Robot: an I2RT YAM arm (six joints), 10 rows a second.
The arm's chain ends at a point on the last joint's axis. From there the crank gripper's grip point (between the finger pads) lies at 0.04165 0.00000 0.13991 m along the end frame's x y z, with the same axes.
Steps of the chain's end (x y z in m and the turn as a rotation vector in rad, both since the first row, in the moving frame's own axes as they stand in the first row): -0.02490, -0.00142, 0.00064, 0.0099, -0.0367, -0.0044; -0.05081, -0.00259, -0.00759, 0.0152, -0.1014, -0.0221; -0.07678, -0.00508, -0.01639, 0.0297, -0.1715, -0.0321; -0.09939, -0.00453, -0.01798, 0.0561, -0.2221, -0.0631; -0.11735, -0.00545, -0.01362, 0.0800, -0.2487, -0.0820; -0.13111, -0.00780, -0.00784, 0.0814, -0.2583, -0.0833; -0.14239, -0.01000, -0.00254, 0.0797, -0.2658, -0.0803; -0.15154, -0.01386, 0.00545, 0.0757, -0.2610, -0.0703
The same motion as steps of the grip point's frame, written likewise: -0.03006, -0.00298, 0.00207, 0.0099, -0.0367, -0.0044; -0.06522, -0.00551, -0.00412, 0.0152, -0.1014, -0.0221; -0.10135, -0.01027, -0.01142, 0.0297, -0.1715, -0.0321; -0.13152, -0.01419, -0.01254, 0.0561, -0.2221, -0.0631; -0.15359, -0.01887, -0.00827, 0.0800, -0.2487, -0.0820; -0.16876, -0.02140, -0.00246, 0.0814, -0.2583, -0.0833; -0.18110, -0.02325, 0.00290, 0.0797, -0.2658, -0.0803; -0.18946, -0.02634, 0.01094, 0.0757, -0.2610, -0.0703
